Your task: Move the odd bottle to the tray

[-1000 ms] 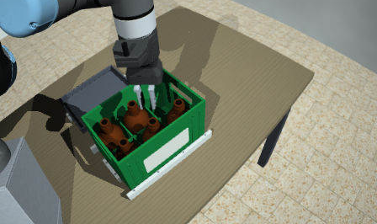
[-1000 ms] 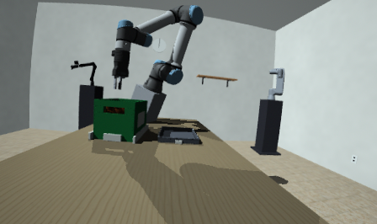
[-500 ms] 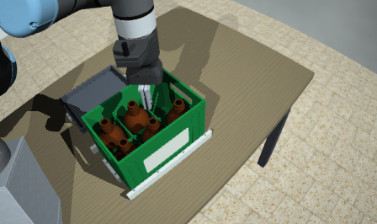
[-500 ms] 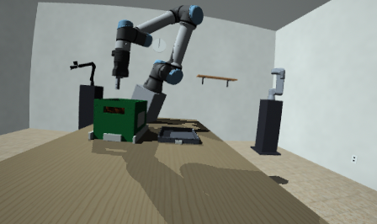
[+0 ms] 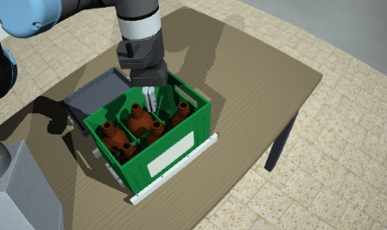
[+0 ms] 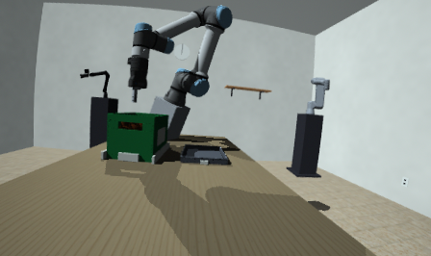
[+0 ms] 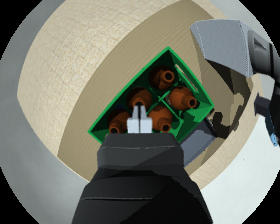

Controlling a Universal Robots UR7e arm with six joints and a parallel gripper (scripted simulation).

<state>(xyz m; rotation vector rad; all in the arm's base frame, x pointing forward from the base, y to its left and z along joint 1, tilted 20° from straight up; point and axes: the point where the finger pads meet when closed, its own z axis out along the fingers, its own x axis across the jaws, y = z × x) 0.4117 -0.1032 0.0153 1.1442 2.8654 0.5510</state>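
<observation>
Now: the crate 40 mm to the left of my hand and 160 mm below it. Round my hand: dark grey tray 40 mm behind, 330 mm to the left, 230 mm below.
</observation>
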